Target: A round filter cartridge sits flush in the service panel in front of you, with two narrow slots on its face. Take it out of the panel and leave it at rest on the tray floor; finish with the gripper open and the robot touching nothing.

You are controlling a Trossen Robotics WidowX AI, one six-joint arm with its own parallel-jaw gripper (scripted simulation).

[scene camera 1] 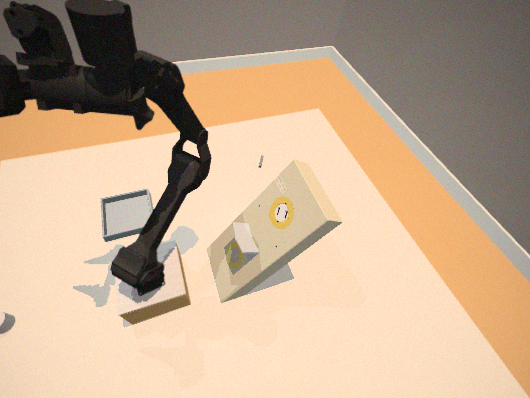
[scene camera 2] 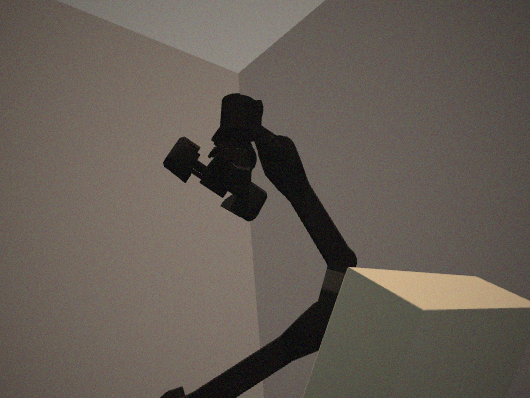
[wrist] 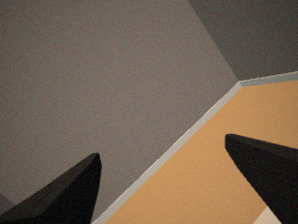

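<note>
Gripper state: my gripper is open and holds nothing; it is visible in the wrist view as well. A service panel and a grey-blue tray are also in view.
</note>
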